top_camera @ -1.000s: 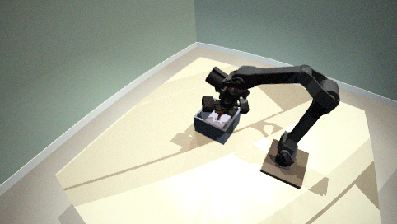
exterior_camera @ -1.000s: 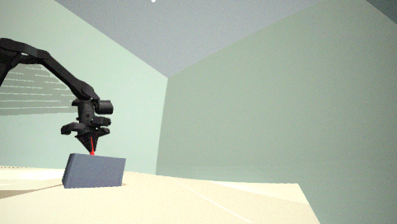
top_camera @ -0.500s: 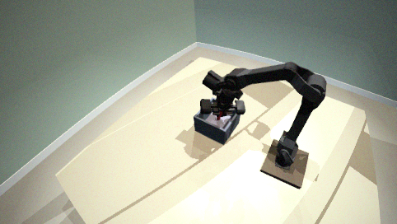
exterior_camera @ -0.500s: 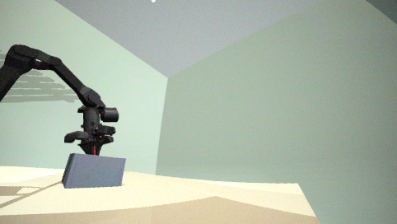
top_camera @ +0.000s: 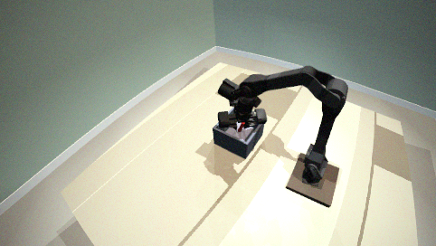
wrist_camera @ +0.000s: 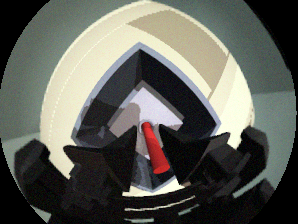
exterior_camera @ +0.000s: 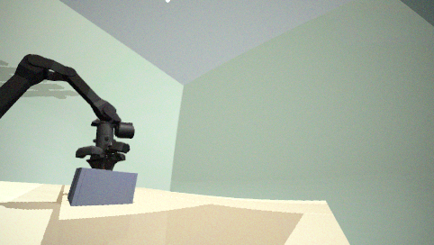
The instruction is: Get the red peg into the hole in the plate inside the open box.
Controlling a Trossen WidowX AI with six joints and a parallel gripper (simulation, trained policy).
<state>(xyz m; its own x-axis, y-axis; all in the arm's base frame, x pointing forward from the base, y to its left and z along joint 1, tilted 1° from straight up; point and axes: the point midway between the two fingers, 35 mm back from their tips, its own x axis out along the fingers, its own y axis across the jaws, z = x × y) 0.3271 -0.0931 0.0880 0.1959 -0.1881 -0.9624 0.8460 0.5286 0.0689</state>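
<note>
The red peg lies 20 mm above my gripper tip, 10 mm to the left of it and 10 mm behind it. The rest, counted from my gripper tip: blue box 40 mm below; plate 20 mm below.
</note>
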